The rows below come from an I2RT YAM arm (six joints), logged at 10 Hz.
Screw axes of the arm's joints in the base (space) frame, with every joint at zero. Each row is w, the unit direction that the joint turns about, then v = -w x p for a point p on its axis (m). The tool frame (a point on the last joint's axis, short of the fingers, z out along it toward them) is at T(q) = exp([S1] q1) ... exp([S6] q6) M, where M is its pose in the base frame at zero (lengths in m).
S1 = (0, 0, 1, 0, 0, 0)
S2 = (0, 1, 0, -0.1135, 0, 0.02)
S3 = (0, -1, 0, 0.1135, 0, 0.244)
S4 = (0, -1, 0, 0.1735, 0, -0.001)
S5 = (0, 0, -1, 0, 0.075, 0)
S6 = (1, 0, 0, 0, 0.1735, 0)
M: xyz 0.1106 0 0.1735 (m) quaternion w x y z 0.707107 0 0.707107 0
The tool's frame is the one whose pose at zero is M.
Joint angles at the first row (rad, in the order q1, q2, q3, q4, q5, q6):
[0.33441, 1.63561, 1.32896, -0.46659, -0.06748, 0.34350]
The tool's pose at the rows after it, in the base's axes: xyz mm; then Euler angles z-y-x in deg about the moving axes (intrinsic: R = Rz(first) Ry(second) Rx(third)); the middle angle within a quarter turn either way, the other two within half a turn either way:
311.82 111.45 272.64 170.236 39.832 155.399
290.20 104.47 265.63 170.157 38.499 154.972
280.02 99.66 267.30 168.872 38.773 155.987
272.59 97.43 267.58 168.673 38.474 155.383
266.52 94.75 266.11 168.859 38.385 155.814
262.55 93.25 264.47 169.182 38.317 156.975
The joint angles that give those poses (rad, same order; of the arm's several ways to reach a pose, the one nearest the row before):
[0.33438, 1.50362, 1.15397, -0.42661, -0.08281, 0.38188]
[0.33441, 1.42367, 1.06009, -0.42941, -0.09667, 0.39114]
[0.33439, 1.37915, 1.03090, -0.44633, -0.06294, 0.40495]
[0.33442, 1.34844, 1.00789, -0.45406, -0.07205, 0.40959]
[0.33289, 1.32388, 0.98488, -0.46014, -0.06905, 0.40651]
[0.33441, 1.31003, 0.97104, -0.46933, -0.05371, 0.40347]

